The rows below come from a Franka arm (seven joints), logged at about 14 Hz.
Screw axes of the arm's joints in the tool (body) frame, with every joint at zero. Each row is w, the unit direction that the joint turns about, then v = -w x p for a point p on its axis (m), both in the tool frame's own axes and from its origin. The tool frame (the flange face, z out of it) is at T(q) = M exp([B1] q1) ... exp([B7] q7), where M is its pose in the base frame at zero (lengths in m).
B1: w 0 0 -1 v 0.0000 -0.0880 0.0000
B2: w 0 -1 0 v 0.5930 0.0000 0.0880
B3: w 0 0 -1 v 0.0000 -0.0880 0.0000
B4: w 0 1 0 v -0.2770 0.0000 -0.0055
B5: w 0 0 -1 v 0.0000 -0.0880 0.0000
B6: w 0 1 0 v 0.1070 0.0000 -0.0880
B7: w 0 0 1 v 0.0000 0.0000 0.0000
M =
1 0 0 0.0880
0 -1 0 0.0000
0 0 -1 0.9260
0 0 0 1
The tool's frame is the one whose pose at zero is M.
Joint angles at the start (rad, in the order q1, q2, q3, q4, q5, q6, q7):
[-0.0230, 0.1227, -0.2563, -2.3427, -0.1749, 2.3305, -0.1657]
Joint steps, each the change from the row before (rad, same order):
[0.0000, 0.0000, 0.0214, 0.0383, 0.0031, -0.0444, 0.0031]
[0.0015, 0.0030, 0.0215, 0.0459, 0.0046, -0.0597, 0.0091]
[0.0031, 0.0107, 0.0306, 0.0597, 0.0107, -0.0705, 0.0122]
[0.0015, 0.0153, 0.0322, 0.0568, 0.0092, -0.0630, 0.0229]
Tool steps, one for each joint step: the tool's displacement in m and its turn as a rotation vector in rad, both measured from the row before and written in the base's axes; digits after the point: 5 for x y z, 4 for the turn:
[0.01101, 0.00753, 0.01119, -0.0002, 0.0056, 0.0107]
[0.01125, 0.00842, 0.01198, 0.0000, 0.0152, 0.0034]
[0.01470, 0.01400, 0.01313, 0.0035, 0.0185, 0.0057]
[0.01346, 0.01520, 0.01045, 0.0015, 0.0176, -0.0023]

